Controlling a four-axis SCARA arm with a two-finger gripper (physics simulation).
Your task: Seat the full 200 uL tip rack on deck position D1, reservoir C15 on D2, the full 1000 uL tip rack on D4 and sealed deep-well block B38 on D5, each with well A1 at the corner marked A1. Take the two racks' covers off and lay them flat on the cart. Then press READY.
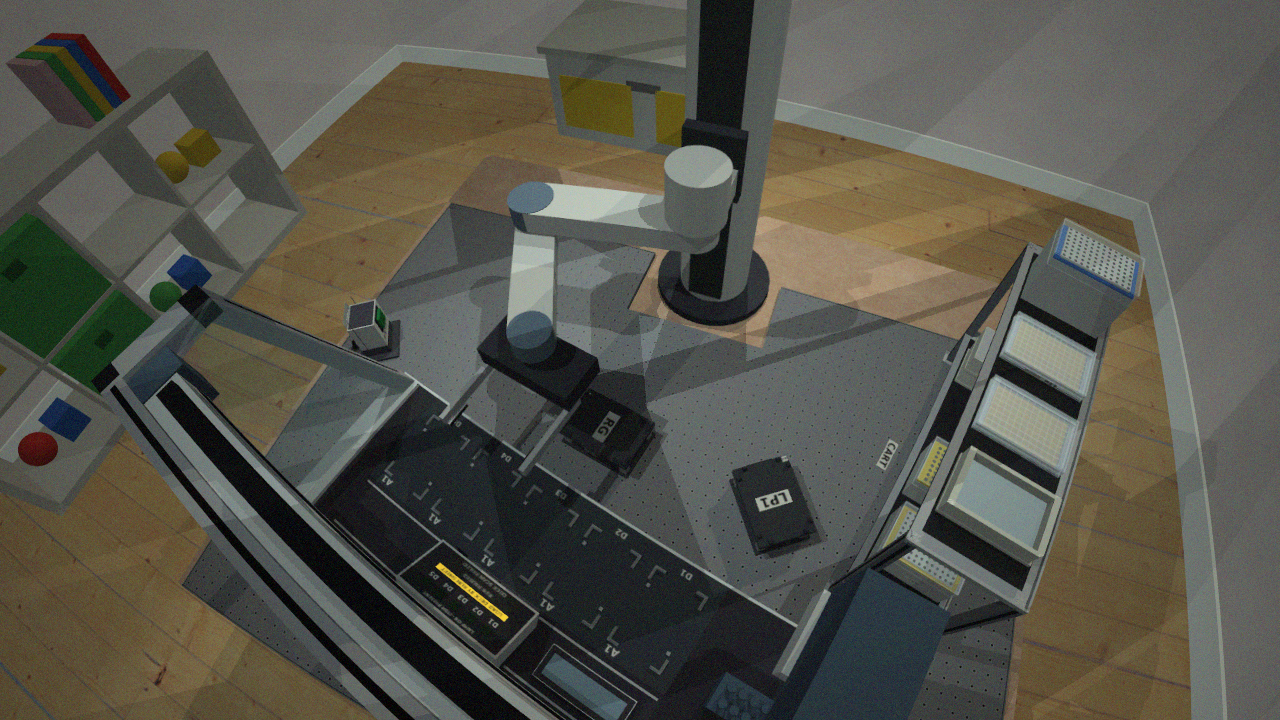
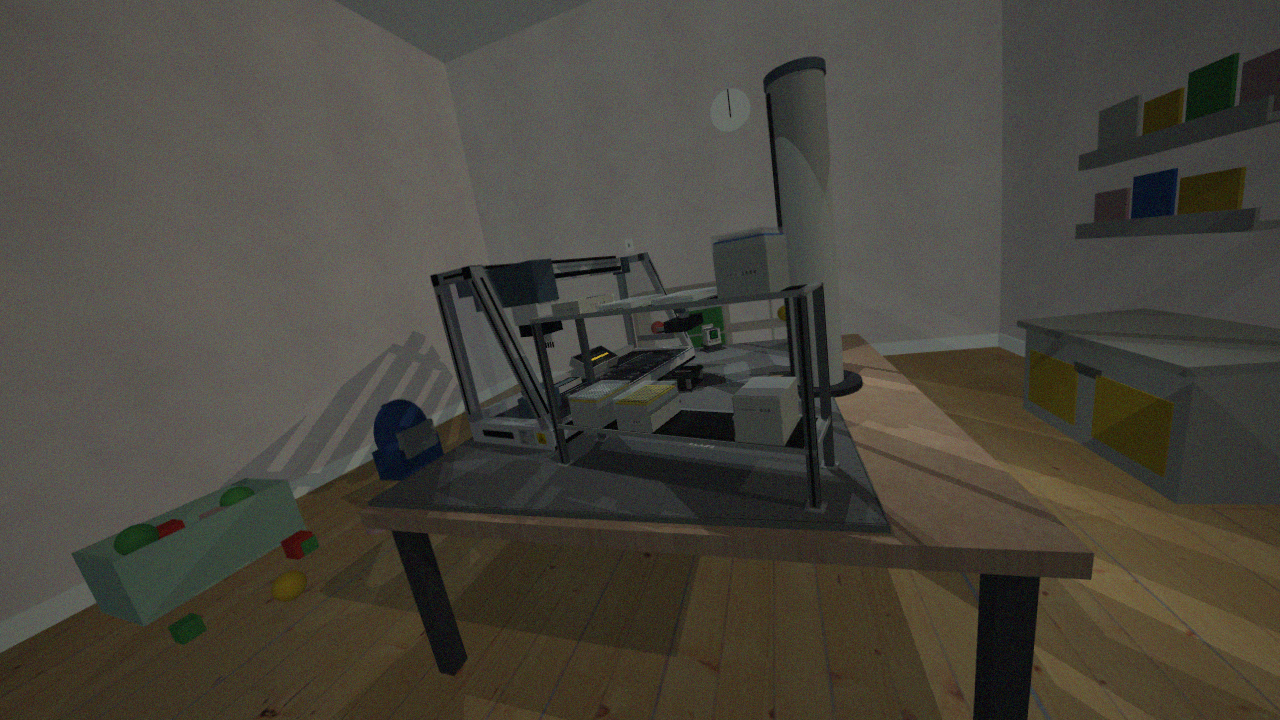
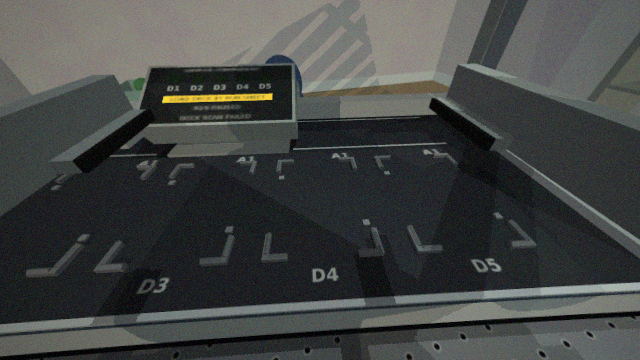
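My gripper [image 1: 489, 443] [image 3: 295, 92] is open and empty, its fingers reaching over the deck's near edge around D4 and D5. The deck [image 1: 537, 537] [image 3: 300, 200] shows bare corner guides at D1 to D5. The cart [image 1: 913, 539] [image 2: 810, 402] carries a tall blue-topped tip rack [image 1: 1099, 255] [image 2: 750, 262], two pale plates [image 1: 1047, 353] [image 1: 1024, 422] and an open reservoir [image 1: 1000, 501] on top. Yellow-topped racks [image 1: 931, 462] [image 2: 646, 407] and a tall pale box [image 2: 765, 410] stand on its lower shelf. Labels on the labware are unreadable. The READY button box [image 1: 366, 324] [image 2: 711, 335] stands beyond the deck's D5 end.
Black pads RG [image 1: 608, 428] and LP1 [image 1: 774, 499] lie between arm column and deck. The gantry beam [image 1: 268, 505] spans the deck's far side, with a blue-grey block [image 1: 877, 635] [image 2: 526, 282] near the cart. The display [image 1: 469, 595] [image 3: 220, 95] has a yellow line.
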